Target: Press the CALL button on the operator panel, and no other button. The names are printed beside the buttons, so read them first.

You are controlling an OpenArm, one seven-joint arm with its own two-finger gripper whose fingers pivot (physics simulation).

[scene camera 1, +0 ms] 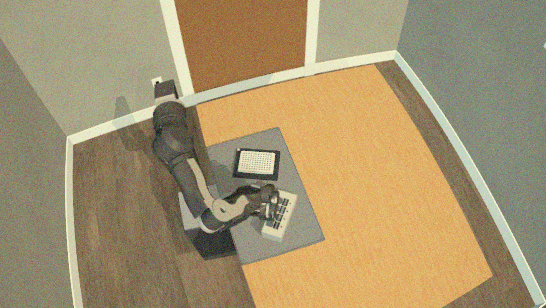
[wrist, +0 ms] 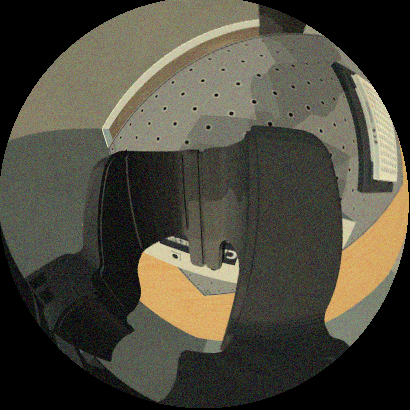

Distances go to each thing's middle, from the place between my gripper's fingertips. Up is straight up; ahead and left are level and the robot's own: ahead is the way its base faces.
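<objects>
Cream operator panel (scene camera 1: pixel 276 233): 3 cm ahead of my hand, 3 cm below it.
</objects>
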